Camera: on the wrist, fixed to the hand. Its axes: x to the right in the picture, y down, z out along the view.
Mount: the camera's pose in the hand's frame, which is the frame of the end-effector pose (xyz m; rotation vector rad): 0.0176 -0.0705 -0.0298 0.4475 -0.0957 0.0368
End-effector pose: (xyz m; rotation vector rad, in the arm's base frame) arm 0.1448 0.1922 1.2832 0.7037 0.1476 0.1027
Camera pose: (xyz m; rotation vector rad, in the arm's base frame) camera 0.1602 0.1602 1.2131 1.1561 0.0652 0.0712
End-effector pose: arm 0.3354 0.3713 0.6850 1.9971 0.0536 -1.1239
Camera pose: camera 0.3382 0.4320 0.6352 2.3157 -0.3084 -1.2899
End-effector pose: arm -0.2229 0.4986 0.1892 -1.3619 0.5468 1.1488
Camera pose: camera -0.1459 0.4889 0.2009 -0.9113 0.7126 1.0379
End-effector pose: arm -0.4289 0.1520 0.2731 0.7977 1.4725 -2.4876
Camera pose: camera -0.4595 0.2157 0.3073 0.7432 0.8691 -2.8207
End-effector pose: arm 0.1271 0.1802 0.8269 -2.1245 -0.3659 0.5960
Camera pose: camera 0.1550 0.2087 0.8946 -1.6809 -0.2205 0.7279
